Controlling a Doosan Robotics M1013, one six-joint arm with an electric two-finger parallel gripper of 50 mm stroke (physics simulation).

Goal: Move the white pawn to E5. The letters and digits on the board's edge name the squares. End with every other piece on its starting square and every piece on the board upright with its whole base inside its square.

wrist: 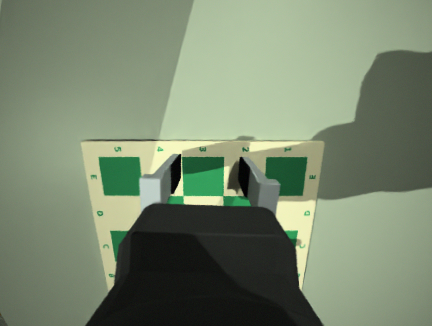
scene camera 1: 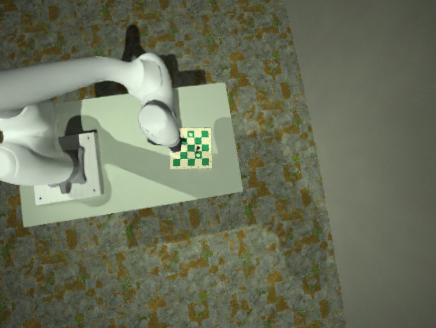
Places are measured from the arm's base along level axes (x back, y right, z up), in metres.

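Pixels of known places: gripper, fingertip midpoint: [wrist: 210,167]; arm's base, origin of the base link: [scene camera 1: 67,167].
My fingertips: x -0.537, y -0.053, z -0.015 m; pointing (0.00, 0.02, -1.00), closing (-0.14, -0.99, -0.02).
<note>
For each thing: its top centre in the pictures, then the offset to it from my fingertips. "spot": a spot on its surface instead. Level surfaces: height alone.
- black piece, middle of its top: [scene camera 1: 198,146] dx -0.126, dy +0.018, dz +0.024 m
- E5, surface spot: [wrist: 120,176] [scene camera 1: 176,162] spot: dx -0.004, dy +0.084, dz -0.008 m
- pale green table, its level: dz -0.014 m
The green and cream board [scene camera 1: 210,166] [wrist: 314,150] lies on the table. Two small white pieces [scene camera 1: 190,134] [scene camera 1: 198,155] stand on C1 and B4 in the scene view; they are too small there to tell which is the pawn. A black piece [scene camera 1: 198,148] is on B3. E5 [scene camera 1: 176,162] [wrist: 120,176] is a bare green corner square. My gripper [scene camera 1: 176,147] [wrist: 210,167] is open and empty, above the board's E side around E3, its fingers apart over E4 and E2. In the wrist view its body hides the middle of the board and the pieces.
The pale green table [scene camera 1: 135,185] carries the board near its right end and the arm's white base plate [scene camera 1: 94,170] at the left. The arm [scene camera 1: 150,82] reaches over from the upper left. Arm shadows cross the table and part of the board.
</note>
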